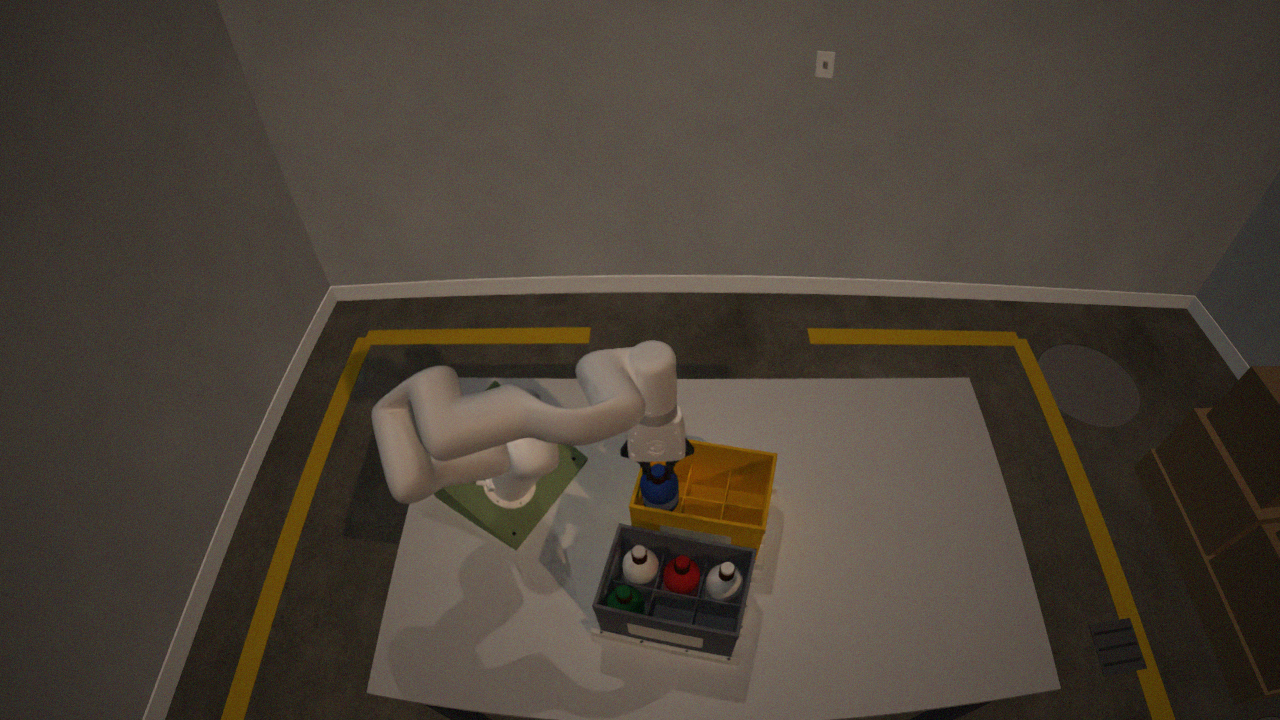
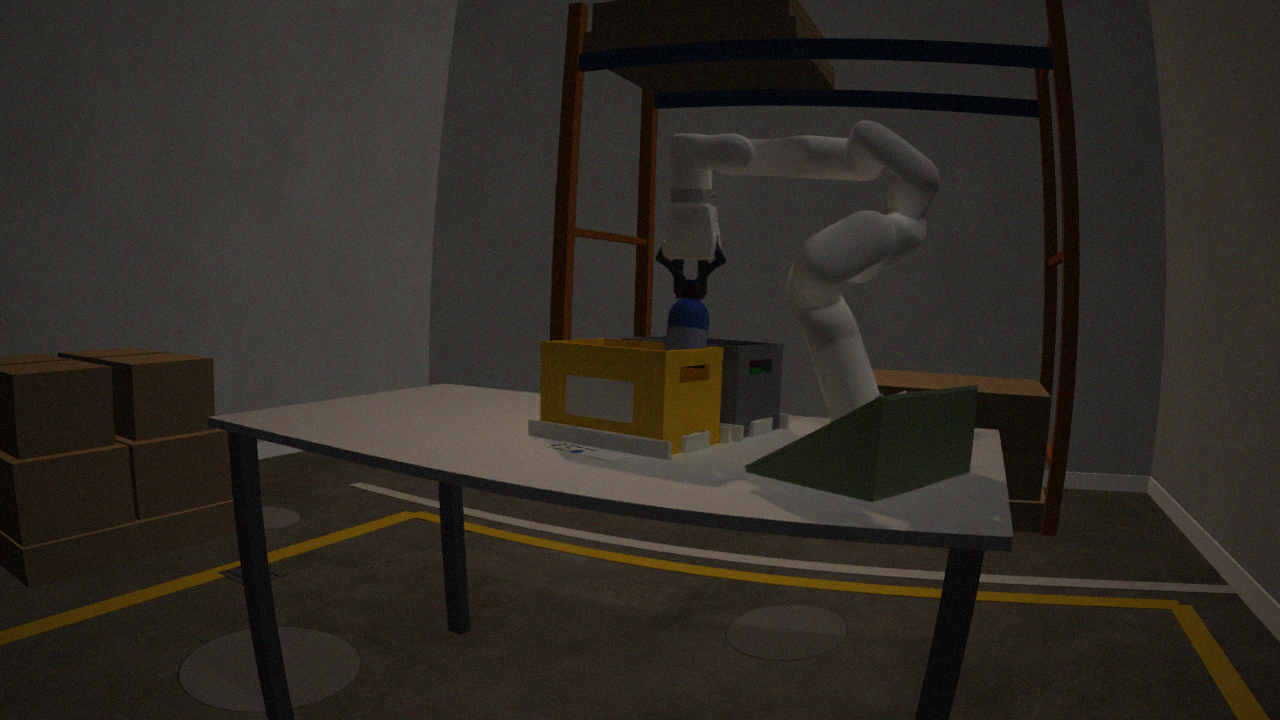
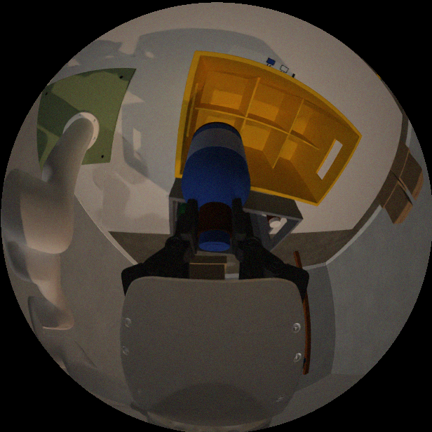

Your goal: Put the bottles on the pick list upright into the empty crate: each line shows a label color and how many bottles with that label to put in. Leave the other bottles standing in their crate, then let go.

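Frame: origin at the arm's base, x left, y back, z up, level; millimetres.
Seen in the pictures: gripper, fingertip midpoint: [image 1: 658, 475] [image 2: 690, 298]; arm's base, origin of the base link: [image 1: 508, 482].
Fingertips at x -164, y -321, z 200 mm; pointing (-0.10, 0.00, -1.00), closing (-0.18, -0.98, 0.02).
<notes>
Pixels of each thing's top centre, then the offset from my fingertips to it. Level surfaces: height alone.
- upright blue bottle, middle of its top: [image 2: 689, 279] [image 1: 658, 463] dx +3, dy -2, dz +34 mm
- grey crate, middle of its top: [image 1: 676, 578] [image 2: 703, 340] dx -184, dy +2, dz -85 mm
- red bottle, middle of its top: [image 1: 682, 561] dx -144, dy -17, dz -98 mm
- second white bottle, middle of its top: [image 1: 727, 567] dx -178, dy -99, dz -98 mm
- green bottle, middle of its top: [image 1: 623, 591] dx -186, dy +104, dz -98 mm
- table, its level: dz -261 mm
My gripper [image 1: 657, 468] [image 2: 690, 288] [image 3: 214, 210] is shut on the neck of an upright blue bottle [image 1: 658, 489] [image 2: 688, 320] [image 3: 216, 175] with a pale band. The bottle's lower part is down inside the yellow crate [image 1: 768, 492] [image 2: 689, 407] [image 3: 300, 190], at the end nearest the arm base; its bottom is hidden. The crate's visible compartments are empty. The grey crate [image 1: 716, 640] [image 2: 751, 385] holds a white bottle [image 1: 639, 566], a red bottle [image 1: 682, 575], a second white bottle [image 1: 723, 582] and a green bottle [image 1: 623, 600]. Pick list marks [image 3: 270, 62] show blue and white icons, partly cut off.
The grey crate stands close alongside the yellow one on the table [image 1: 895, 537] [image 2: 384, 429]. The arm's base stands on a green wedge [image 1: 474, 514] [image 2: 921, 447] [image 3: 107, 95]. Upright crate walls and thin dividers surround the held bottle. A tall rack [image 2: 563, 179] stands behind the table.
</notes>
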